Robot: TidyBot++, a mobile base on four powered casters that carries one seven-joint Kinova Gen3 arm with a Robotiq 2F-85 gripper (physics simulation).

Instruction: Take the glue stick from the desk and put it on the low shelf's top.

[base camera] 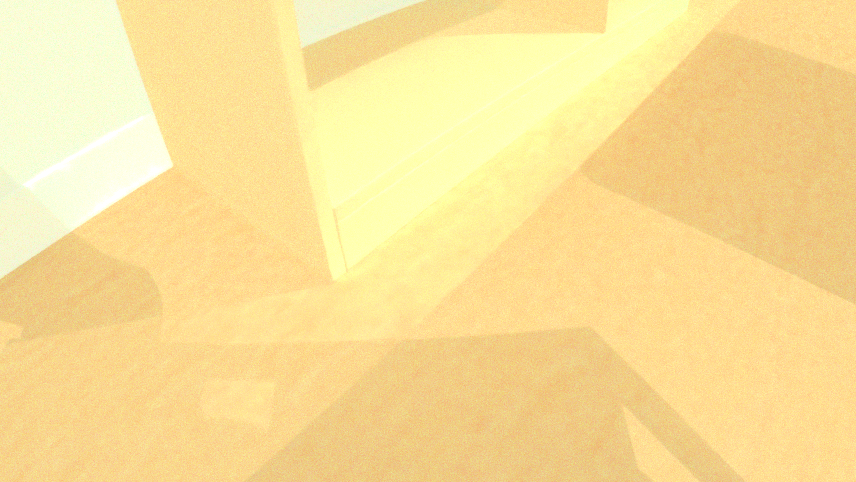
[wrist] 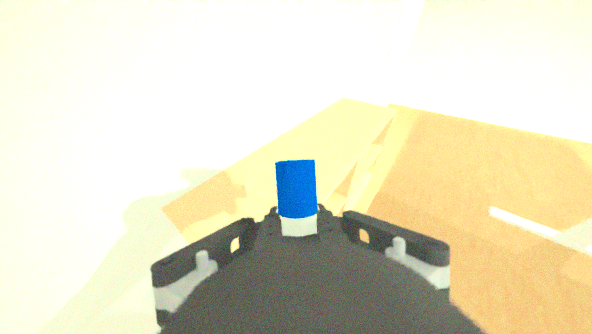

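Places are measured from the arm's base along level axes (x ahead, y left, z up), in millimetres.
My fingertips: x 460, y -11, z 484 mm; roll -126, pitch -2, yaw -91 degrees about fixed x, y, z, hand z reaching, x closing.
Observation:
Ahead of a thing's pixels: the offset from my fingertips to its top centre. "pt": to the spot under its first point. Level surfaces: height alone.
The glue stick @(dx -41, dy +2, dz +80 mm) [wrist: 296, 189], with a blue upper part and a white band below it, stands upright in the wrist view. My gripper [wrist: 297, 209] is shut on it; the dark gripper body hides its lower part. The low shelf shows in the base camera view by its wooden side panel @(pt dx +66, dy +209, dz -752 mm) [base camera: 227, 131] and pale lower board. In the wrist view its pale top @(dz -270 mm) [wrist: 305, 137] lies beyond and around the glue stick, lower than it, with a shadow on its left part. The gripper does not show in the base camera view. The desk does not show in either view.
A pale wall [base camera: 59, 77] with a white baseboard [base camera: 101, 167] stands left of the shelf. Wooden floor @(dz -880 mm) [base camera: 599, 257] with broad shadows lies in front of the shelf. A thin white strip [wrist: 522, 221] shows at the right in the wrist view.

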